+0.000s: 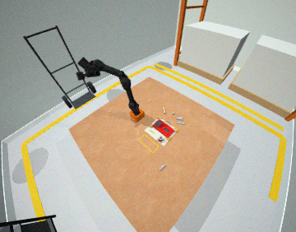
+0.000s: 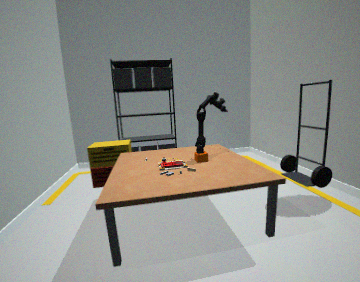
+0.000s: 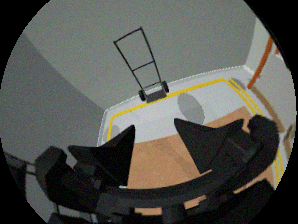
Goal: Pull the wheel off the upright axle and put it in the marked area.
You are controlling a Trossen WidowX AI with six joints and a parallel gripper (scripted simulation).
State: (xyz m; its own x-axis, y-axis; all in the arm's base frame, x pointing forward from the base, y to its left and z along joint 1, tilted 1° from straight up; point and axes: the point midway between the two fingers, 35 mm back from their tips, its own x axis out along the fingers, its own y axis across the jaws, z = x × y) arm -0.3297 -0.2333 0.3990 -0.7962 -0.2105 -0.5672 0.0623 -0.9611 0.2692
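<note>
The small wheel lies 710 mm ahead of my gripper tip, 240 mm to the left of it and 430 mm below it. The rest, counted from my gripper tip: light plate: 650 mm ahead, 330 mm to the left, 450 mm below.
</note>
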